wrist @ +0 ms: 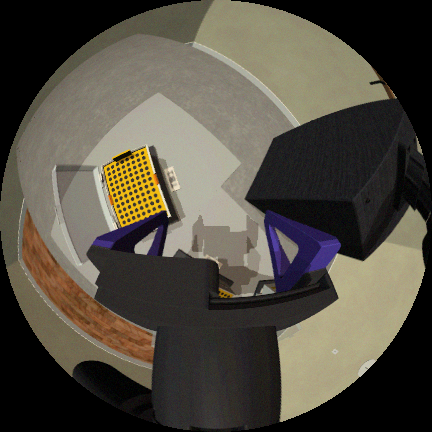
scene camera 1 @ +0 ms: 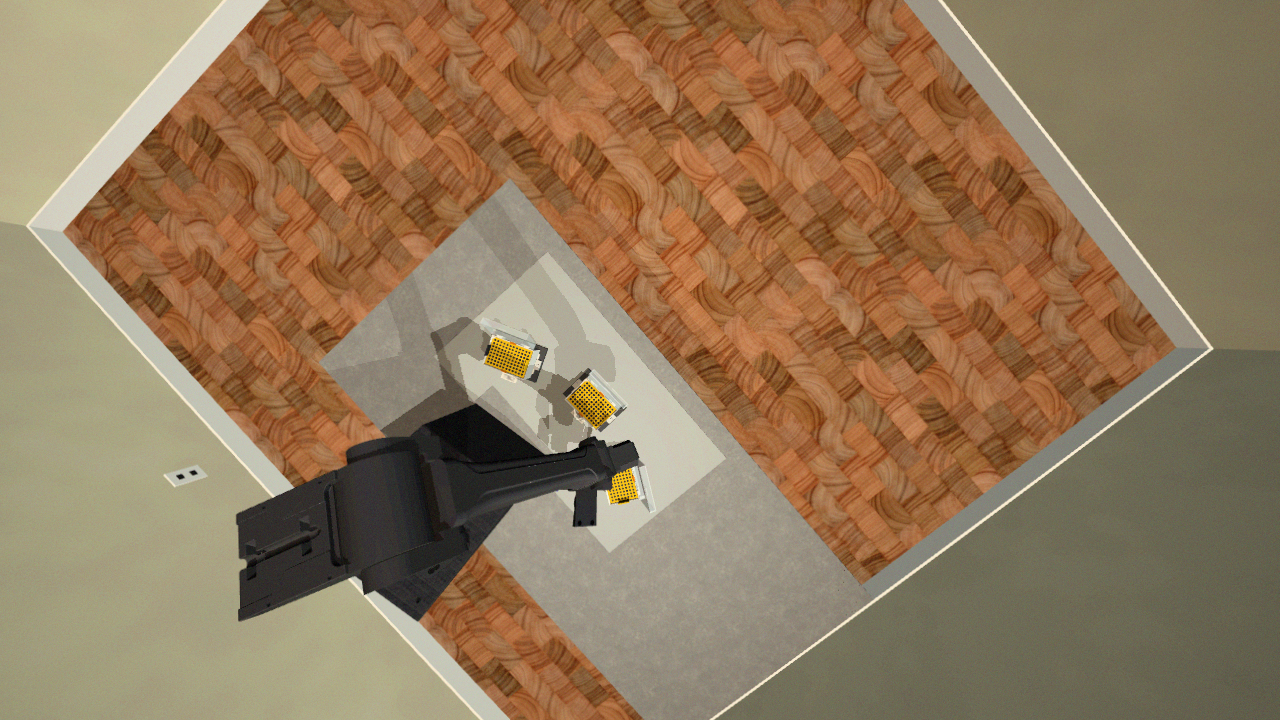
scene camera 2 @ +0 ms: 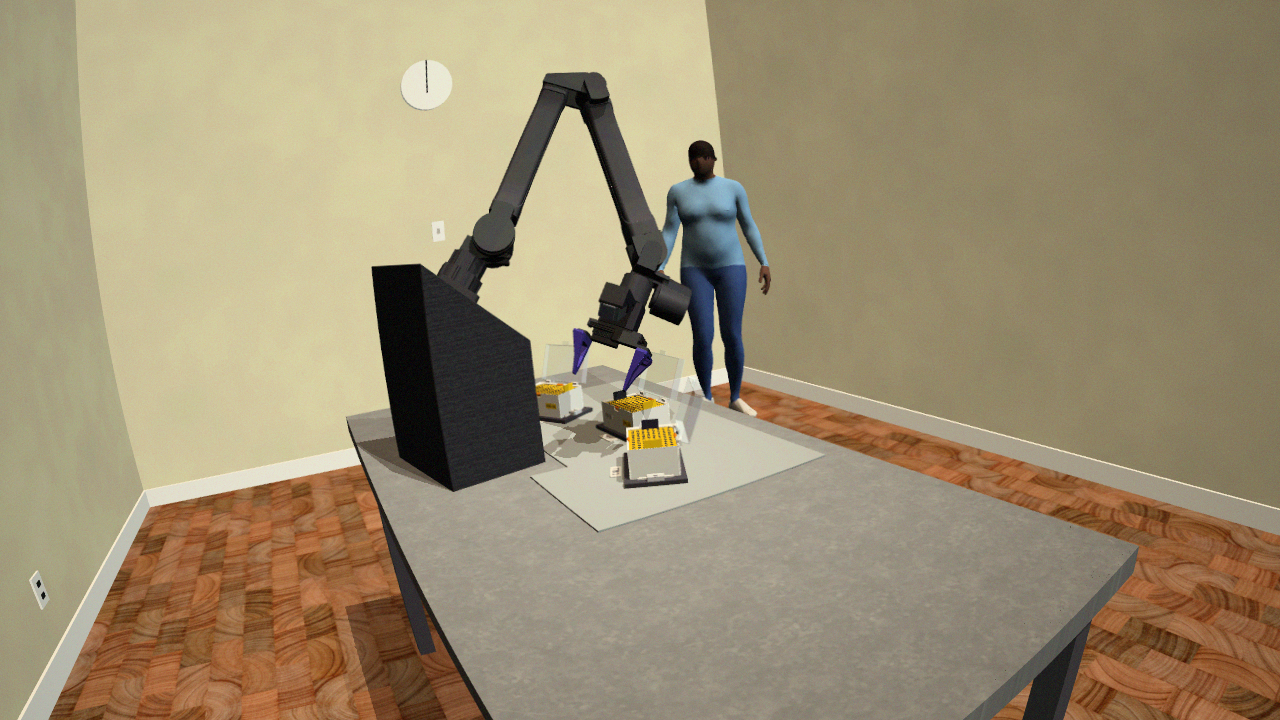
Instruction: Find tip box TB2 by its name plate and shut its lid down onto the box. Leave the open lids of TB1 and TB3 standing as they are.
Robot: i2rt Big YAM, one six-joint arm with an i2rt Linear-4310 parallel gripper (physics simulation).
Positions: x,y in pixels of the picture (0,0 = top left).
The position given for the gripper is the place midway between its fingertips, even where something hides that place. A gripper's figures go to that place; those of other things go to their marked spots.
Labels:
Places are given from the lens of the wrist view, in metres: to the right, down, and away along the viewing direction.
gripper (wrist: pixel 215 215): 0.00, 0.00, 0.13
box (wrist: pixel 135 196): -0.12, -0.03, 0.18
pale mat (wrist: pixel 209 221): -0.01, 0.01, 0.28
The marked spots on the pale mat and the box are 0.15 m apart.

